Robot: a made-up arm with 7 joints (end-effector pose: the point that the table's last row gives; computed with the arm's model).
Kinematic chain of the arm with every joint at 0, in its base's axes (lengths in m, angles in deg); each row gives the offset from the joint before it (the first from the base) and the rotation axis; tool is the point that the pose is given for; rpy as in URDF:
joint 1: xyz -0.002 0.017 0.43 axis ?
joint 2: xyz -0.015 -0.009 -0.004 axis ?
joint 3: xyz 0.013 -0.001 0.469 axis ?
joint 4: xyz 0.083 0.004 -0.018 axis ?
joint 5: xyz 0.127 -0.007 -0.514 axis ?
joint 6: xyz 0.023 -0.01 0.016 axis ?
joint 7: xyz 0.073 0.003 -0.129 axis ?
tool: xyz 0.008 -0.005 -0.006 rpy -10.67 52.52 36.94
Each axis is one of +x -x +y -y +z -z.
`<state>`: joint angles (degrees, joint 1 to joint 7).
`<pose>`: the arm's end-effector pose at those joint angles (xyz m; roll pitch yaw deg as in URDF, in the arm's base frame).
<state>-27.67 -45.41 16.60 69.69 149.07 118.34 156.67</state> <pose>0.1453 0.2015 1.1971 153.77 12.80 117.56</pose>
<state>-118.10 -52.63 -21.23 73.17 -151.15 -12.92 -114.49</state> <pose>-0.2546 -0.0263 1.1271 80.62 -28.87 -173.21</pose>
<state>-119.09 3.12 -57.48 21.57 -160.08 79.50 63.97</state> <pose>-0.5183 0.0149 0.3927 -156.91 22.83 -175.91</pose>
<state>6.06 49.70 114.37 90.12 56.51 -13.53 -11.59</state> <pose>0.2964 0.7232 0.9673 63.15 -30.39 61.51</pose>
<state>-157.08 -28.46 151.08 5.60 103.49 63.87 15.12</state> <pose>0.1733 0.0178 0.1619 166.45 79.80 80.92</pose>
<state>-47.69 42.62 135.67 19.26 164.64 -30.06 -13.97</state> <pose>0.0120 0.2771 0.4432 36.70 77.53 17.77</pose>
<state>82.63 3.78 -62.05 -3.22 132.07 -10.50 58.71</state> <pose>0.1124 -0.0433 0.2602 -4.91 36.64 -129.13</pose>
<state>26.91 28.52 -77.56 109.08 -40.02 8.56 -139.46</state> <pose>0.7687 -0.2826 1.0650 105.35 9.38 -84.66</pose>
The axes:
joint 1: +z
joint 2: +y
joint 3: +z
joint 4: -y
joint 5: -z
joint 6: +y
joint 7: -z

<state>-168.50 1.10 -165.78 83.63 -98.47 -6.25 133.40</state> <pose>0.5924 0.4255 0.9408 -12.60 -31.24 33.09</pose>
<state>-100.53 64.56 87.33 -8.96 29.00 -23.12 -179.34</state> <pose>0.2372 0.1087 0.2651 -84.81 35.19 112.68</pose>
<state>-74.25 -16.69 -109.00 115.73 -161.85 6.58 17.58</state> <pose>-0.7108 0.2227 1.1215 -174.89 11.34 176.65</pose>
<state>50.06 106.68 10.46 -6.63 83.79 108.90 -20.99</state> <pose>-0.1927 0.0030 0.3436 -129.68 11.68 149.56</pose>
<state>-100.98 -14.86 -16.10 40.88 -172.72 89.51 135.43</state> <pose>-0.2935 -0.4721 0.7600 -128.01 -52.21 -70.51</pose>
